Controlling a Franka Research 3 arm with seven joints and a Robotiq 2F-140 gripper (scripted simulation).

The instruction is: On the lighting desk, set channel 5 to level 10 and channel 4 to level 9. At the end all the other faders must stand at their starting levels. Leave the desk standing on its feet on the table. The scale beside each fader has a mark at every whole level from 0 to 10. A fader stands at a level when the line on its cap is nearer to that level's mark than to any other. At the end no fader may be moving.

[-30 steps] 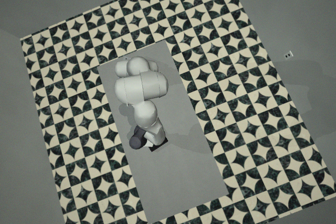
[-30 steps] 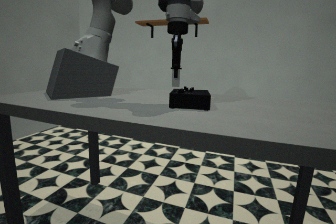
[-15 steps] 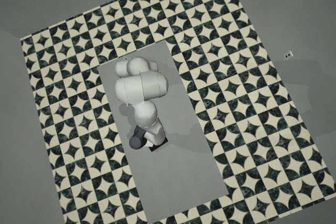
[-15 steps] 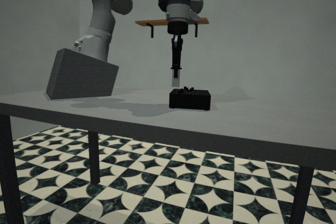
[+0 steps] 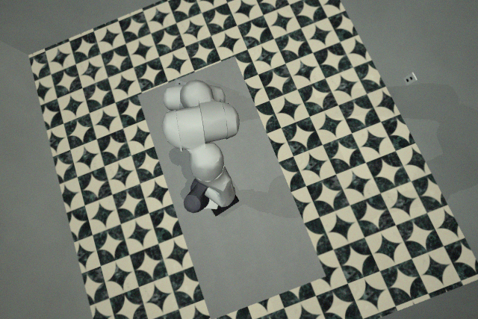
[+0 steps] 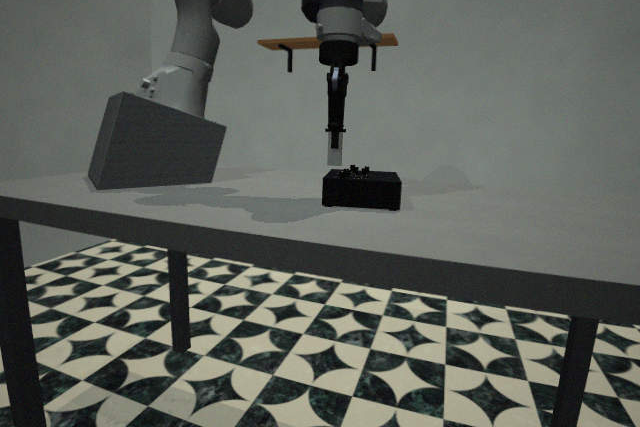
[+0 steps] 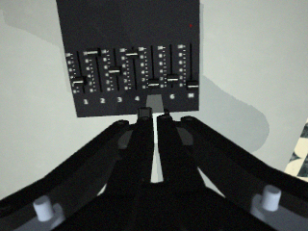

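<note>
Right now my hand is 2 cm short of the channel 5 fader cap, 1 cm to the right of it and 4 cm above it. Round my hand: M fader cap (4 cm ahead, 3 cm to the right, 4 cm below); then channel 4 fader cap (5 cm ahead, 4 cm to the left, 4 cm below); then channel 6 fader cap (3 cm ahead, 1 cm to the right, 4 cm below).
</note>
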